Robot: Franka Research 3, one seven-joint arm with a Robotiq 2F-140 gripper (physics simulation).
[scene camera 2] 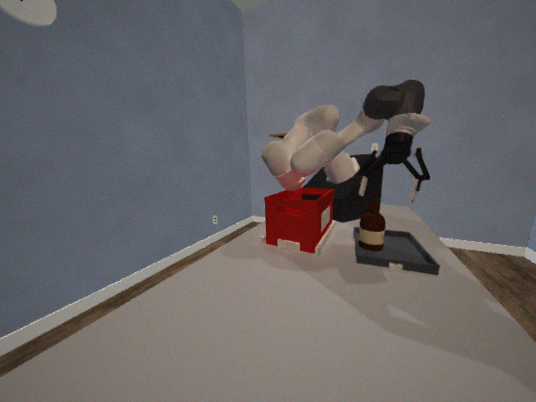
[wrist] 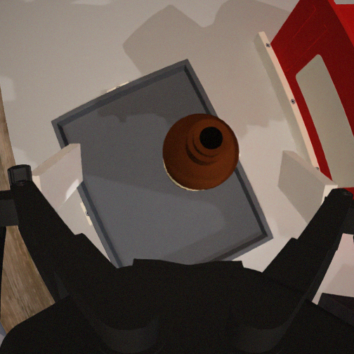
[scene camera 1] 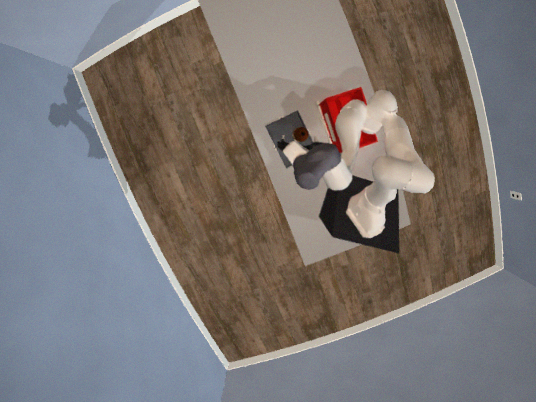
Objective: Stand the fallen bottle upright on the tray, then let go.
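A brown bottle [scene camera 1: 300, 134] [scene camera 2: 372, 234] [wrist: 201, 152] with a cream label stands upright on the dark grey tray [scene camera 1: 295, 118] [scene camera 2: 422, 268] [wrist: 252, 206], near the tray's side that faces the red crate. My gripper [scene camera 2: 387, 192] [wrist: 181, 164] is open and empty. It points down above the tray, with its fingertips higher than most of the bottle. In the wrist view the bottle shows between the two wide-spread fingers and touches neither. In scene camera 1 the fingers are largely hidden by the arm.
A red crate [scene camera 1: 331, 106] [scene camera 2: 287, 225] [wrist: 285, 47] stands on the table [scene camera 1: 265, 45] [scene camera 2: 260, 320] beside the tray, with a pale strip along its base. The arm reaches over part of the crate. A black stand [scene camera 1: 340, 220] [scene camera 2: 345, 200] is under the arm's base.
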